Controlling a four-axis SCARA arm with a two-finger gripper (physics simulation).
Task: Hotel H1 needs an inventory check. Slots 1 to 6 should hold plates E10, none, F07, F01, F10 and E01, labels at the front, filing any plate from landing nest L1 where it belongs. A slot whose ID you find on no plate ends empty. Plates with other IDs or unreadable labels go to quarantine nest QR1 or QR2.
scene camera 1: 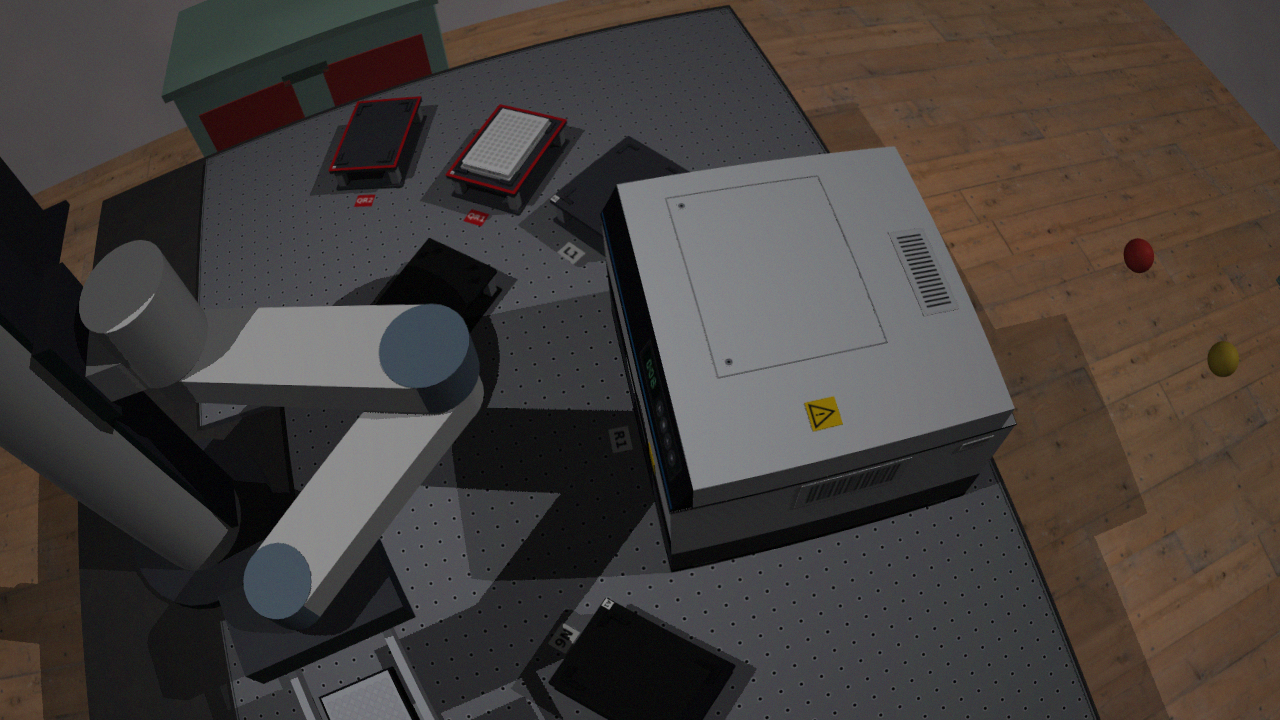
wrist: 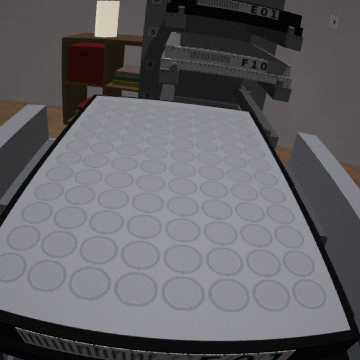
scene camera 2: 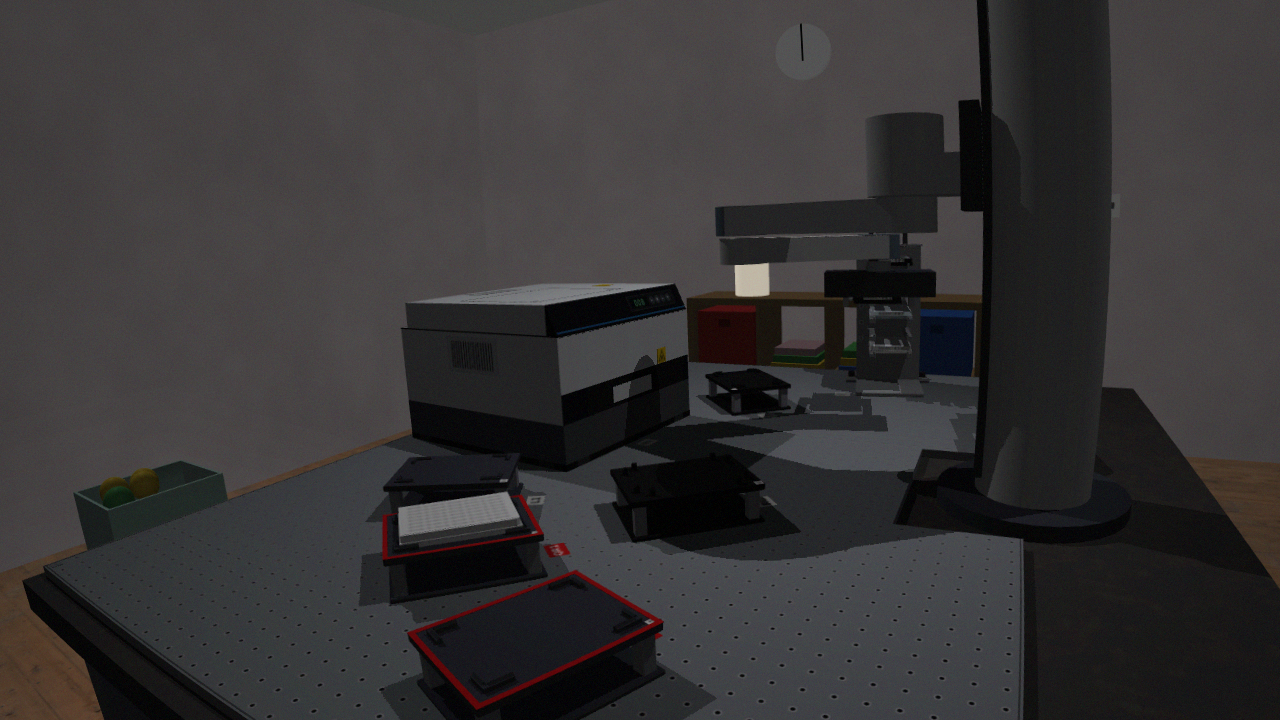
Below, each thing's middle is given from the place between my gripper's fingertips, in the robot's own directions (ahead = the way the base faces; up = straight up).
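Labels:
Black nest RG [scene camera 2: 687,480], from my hand: 610 mm to the left, 130 mm ahead, 170 mm below. Black nest N6 [scene camera 2: 754,381], from my hand: 60 mm to the left, 250 mm ahead, 170 mm below. Landing nest L1 [scene camera 1: 594,186], from my hand: 700 mm to the left, 420 mm ahead, 170 mm below. Black plate F01 [wrist: 146,222], 20 mm to the left of my hand.

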